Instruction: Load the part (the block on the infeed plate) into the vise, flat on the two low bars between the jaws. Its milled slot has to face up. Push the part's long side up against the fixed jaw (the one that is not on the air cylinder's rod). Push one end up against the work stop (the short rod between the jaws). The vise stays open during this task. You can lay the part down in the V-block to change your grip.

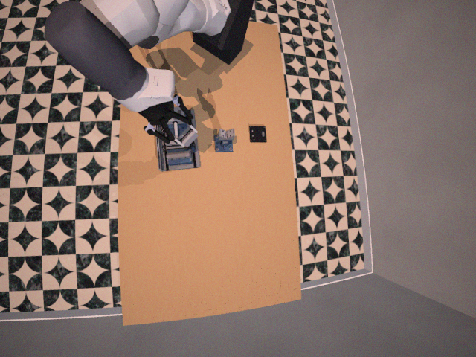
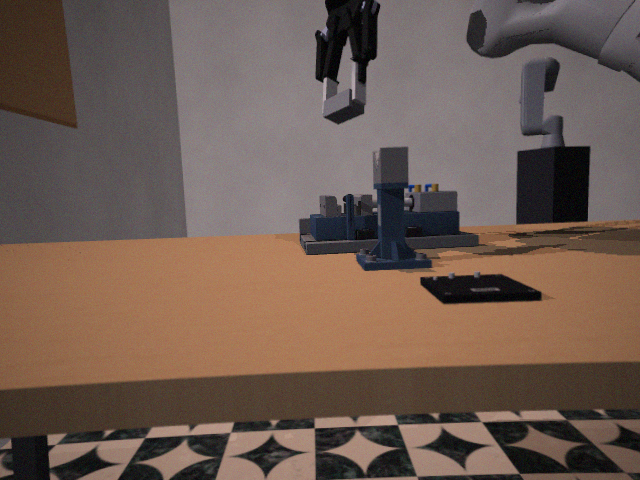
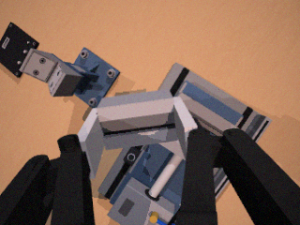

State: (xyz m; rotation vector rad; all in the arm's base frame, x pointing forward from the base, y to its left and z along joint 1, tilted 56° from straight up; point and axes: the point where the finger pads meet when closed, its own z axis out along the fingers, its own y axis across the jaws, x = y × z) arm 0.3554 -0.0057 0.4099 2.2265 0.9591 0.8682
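Right now my hand is 19 cm above the fixed jaw, 6 cm to the left of it and 1 cm short of it. Round my hand: work stop (18 cm below, 1 cm to the right); then part (2 cm below, 1 cm to the left); then air cylinder rod (19 cm below, 10 cm behind, 3 cm to the right).
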